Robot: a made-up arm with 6 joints.
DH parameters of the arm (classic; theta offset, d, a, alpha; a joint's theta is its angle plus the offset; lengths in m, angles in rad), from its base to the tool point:
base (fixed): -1.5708 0.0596 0 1.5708
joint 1: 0 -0.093 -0.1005 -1.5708
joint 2: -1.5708 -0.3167 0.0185 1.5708
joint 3: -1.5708 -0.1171 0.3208 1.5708
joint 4: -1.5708 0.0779 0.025 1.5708
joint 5: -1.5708 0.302 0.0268 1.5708
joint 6: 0 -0.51 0.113 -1.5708
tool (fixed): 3.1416 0.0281 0 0
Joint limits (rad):
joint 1: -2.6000..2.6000
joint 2: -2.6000..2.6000
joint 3: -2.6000..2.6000
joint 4: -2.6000..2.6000
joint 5: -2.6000..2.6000
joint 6: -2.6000..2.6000
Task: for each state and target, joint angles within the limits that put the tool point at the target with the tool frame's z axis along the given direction. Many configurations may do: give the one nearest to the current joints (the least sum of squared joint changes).
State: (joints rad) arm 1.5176 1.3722 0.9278 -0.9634 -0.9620 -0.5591
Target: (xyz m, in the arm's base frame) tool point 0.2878 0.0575 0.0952 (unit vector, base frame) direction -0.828 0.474 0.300
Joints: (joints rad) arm 1.6512 1.8557 1.1476 -0.6619 -0.9615 -0.8937
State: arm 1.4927 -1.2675 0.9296 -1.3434 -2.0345 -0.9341
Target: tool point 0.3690 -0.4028 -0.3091 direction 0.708 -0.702 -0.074
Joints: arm 2.2323 -1.9318 1.1147 -1.1277 -1.7163 -1.4971
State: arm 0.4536 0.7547 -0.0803 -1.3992 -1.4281 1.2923
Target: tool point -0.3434 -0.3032 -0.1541 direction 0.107 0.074 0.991
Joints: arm 0.8843 0.4016 -0.2604 -0.3666 -1.5710 1.1484
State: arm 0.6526 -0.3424 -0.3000 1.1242 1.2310 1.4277
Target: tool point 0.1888 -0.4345 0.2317 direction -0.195 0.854 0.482
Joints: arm 0.1462 -0.5787 -0.8289 0.5090 1.5179 1.0831
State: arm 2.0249 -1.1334 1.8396 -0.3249 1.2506 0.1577
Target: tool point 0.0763 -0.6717 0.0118 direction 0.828 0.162 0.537
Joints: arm 1.2901 -1.3384 1.5211 -1.1174 0.8194 -0.4095
